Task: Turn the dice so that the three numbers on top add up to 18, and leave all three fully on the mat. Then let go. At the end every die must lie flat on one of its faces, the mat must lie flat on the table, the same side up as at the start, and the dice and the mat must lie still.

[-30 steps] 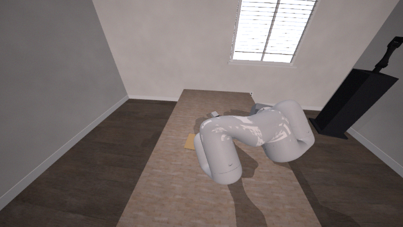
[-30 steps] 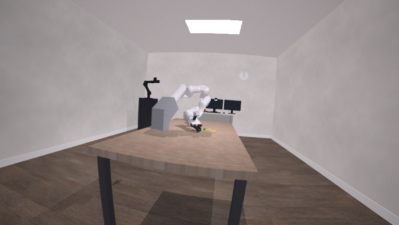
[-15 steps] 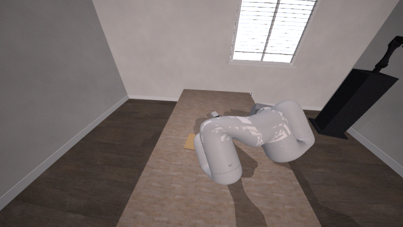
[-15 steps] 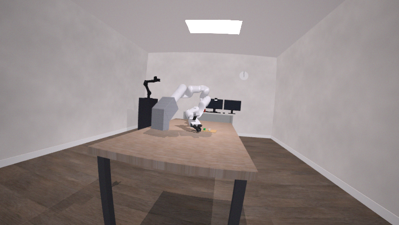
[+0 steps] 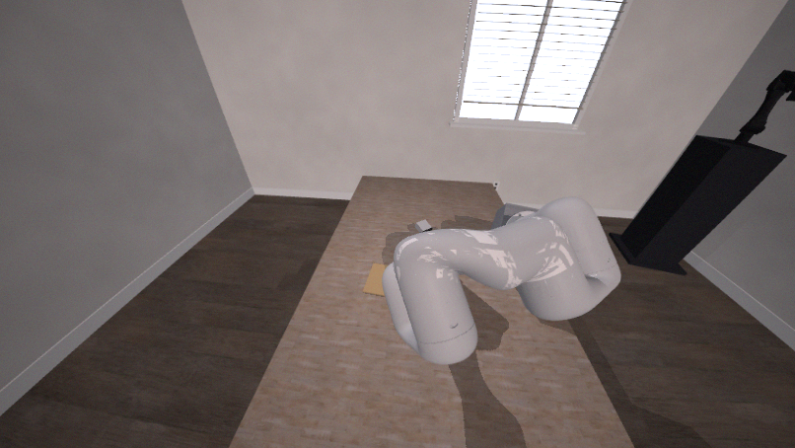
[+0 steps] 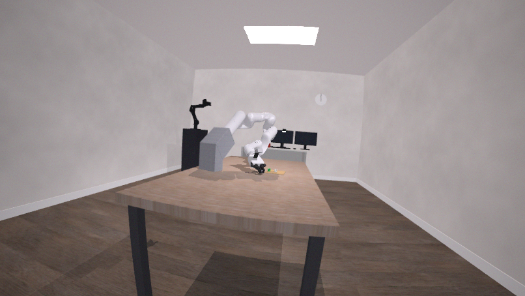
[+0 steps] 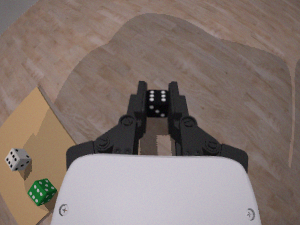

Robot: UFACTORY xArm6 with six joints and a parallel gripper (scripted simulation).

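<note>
Now: the black die 10 mm below my hand and 10 mm ahead of it. The rest, counted from my hand: mat 160 mm to the left, 60 mm ahead, 30 mm below; white die 160 mm to the left, 60 mm ahead, 20 mm below; green die 150 mm to the left, 20 mm below, 10 mm ahead.
</note>
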